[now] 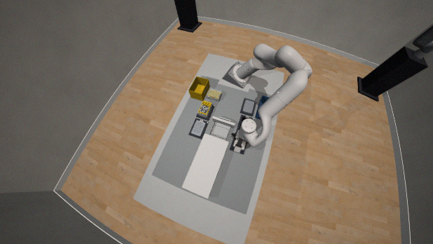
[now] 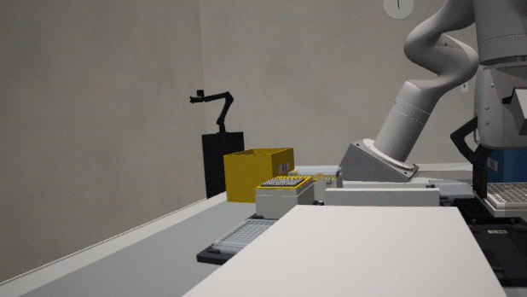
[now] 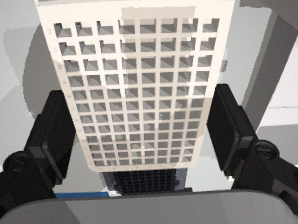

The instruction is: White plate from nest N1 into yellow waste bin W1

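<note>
The yellow-rimmed tip box is 150 mm behind my hand, 400 mm to the right of it and 40 mm below it. The rest, counted from my hand: black plate 170 mm behind, 20 mm to the right, 80 mm below; white plate 10 mm below; long white cooler 150 mm ahead, 170 mm to the right, 60 mm below.
</note>
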